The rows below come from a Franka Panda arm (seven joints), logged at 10 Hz.
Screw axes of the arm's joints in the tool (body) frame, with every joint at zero. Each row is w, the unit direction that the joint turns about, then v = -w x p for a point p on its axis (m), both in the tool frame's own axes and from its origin. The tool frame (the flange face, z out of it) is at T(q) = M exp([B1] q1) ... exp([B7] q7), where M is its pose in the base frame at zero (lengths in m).
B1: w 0 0 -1 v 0 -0.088 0
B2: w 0 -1 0 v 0.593 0 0.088
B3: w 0 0 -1 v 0 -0.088 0
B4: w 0 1 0 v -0.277 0 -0.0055
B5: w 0 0 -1 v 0 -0.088 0
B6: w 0 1 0 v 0.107 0 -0.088
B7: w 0 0 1 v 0 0 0
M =
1 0 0 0.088
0 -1 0 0
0 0 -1 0.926
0 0 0 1
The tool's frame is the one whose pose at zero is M.
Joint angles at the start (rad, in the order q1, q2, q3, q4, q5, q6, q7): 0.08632, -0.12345, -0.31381, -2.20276, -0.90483, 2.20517, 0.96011
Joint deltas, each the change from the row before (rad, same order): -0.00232, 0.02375, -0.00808, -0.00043, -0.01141, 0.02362, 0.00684; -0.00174, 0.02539, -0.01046, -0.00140, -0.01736, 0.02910, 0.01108; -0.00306, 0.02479, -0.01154, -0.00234, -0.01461, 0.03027, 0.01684; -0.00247, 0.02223, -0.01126, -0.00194, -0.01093, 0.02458, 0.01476; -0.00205, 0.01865, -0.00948, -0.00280, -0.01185, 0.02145, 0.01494; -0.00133, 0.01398, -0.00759, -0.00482, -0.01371, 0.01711, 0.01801; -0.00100, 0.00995, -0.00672, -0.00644, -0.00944, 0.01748, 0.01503; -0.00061, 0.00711, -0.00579, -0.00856, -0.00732, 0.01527, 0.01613; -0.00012, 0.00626, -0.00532, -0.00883, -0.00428, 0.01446, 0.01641
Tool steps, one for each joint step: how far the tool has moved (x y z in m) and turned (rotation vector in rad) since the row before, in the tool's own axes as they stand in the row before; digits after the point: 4 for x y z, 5 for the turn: -0.0013, -0.0046, 0.0104, -0.00224, 0.00212, -0.00818; -0.0017, -0.0047, 0.0115, -0.00173, 0.00616, -0.00833; -0.0022, -0.0036, 0.0121, -0.00012, 0.00313, 0.00032; -0.0023, -0.0026, 0.0112, -0.00130, -0.00047, 0.00167; -0.0026, -0.0022, 0.0096, -0.00144, 0.00058, 0.00126; -0.0032, -0.0018, 0.0079, -0.00240, 0.00149, 0.00282; -0.0034, -0.0014, 0.0063, 0.00195, 0.00037, 0.00357; -0.0041, -0.0011, 0.0055, 0.00259, -0.00172, 0.00584; -0.0042, -0.0012, 0.0049, 0.00384, -0.00347, 0.00807
